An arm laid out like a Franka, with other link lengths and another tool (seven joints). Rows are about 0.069 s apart.
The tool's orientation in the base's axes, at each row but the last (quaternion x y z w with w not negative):
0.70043 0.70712 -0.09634 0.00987
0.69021 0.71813 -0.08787 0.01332
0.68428 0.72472 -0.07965 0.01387
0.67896 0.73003 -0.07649 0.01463
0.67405 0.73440 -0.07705 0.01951
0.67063 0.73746 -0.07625 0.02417
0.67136 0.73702 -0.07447 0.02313
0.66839 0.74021 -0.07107 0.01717
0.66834 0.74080 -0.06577 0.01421
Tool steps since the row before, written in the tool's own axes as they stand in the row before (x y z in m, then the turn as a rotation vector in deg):
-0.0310 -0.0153 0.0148 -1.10 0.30 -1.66
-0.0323 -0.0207 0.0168 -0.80 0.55 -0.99
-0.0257 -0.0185 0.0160 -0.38 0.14 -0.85
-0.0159 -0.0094 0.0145 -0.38 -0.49 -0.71
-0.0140 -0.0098 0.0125 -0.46 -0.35 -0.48
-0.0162 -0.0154 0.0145 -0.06 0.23 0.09
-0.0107 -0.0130 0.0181 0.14 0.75 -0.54
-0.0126 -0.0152 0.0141 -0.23 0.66 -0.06
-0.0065 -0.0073 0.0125 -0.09 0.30 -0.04
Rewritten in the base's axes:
-0.0164 -0.0329 -0.0080 0.52 -0.84 1.76
-0.0208 -0.0350 -0.0098 0.69 -0.63 1.03
-0.0182 -0.0285 -0.0107 0.24 -0.25 0.87
-0.0093 -0.0183 -0.0115 -0.40 -0.31 0.79
-0.0094 -0.0163 -0.0096 -0.27 -0.41 0.57
-0.0146 -0.0194 -0.0108 0.23 -0.05 -0.10
-0.0131 -0.0142 -0.0154 0.77 0.28 0.46
-0.0147 -0.0157 -0.0112 0.68 -0.16 0.03
-0.0074 -0.0086 -0.0111 0.31 -0.05 0.03

